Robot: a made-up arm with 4 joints.
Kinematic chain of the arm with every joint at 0, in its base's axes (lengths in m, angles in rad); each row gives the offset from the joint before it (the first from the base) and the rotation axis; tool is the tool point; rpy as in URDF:
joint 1: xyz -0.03 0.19 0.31 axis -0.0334 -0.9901 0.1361
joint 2: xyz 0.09 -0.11 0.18 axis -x
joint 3: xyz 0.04 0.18 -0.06 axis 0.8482 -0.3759 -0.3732
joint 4: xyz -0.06 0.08 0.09 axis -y
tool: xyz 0.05 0.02 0.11 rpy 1.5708 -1.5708 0
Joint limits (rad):
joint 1: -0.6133..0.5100
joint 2: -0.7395..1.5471
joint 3: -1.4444..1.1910
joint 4: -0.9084..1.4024
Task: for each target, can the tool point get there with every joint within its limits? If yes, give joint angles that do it. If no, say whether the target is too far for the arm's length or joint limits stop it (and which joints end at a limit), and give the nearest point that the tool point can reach.
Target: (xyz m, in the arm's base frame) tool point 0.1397 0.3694 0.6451
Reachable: yes | joints -0.4624 -0.3939 -0.8763 1.1723
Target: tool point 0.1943 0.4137 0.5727
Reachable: yes | joints -0.3188 -0.1808 -0.5883 0.0333
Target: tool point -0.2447 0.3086 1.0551
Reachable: no: too far | nearest point -0.1680 0.2797 0.7887 | short by 0.279 m
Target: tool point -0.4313 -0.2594 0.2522
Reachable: no: joint limits stop it (at a limit: joint 1, joint 2, joint 3) | nearest point -0.1452 0.0691 0.1154 | short by 0.457 m
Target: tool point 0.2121 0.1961 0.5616
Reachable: yes | joints -0.5118 -0.0777 0.7931 -0.1971
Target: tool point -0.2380 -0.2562 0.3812
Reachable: no: joint limits stop it (at a limit: joint 1, joint 2, joint 3, joint 4) | nearest point -0.0363 -0.0536 0.1218 | short by 0.386 m
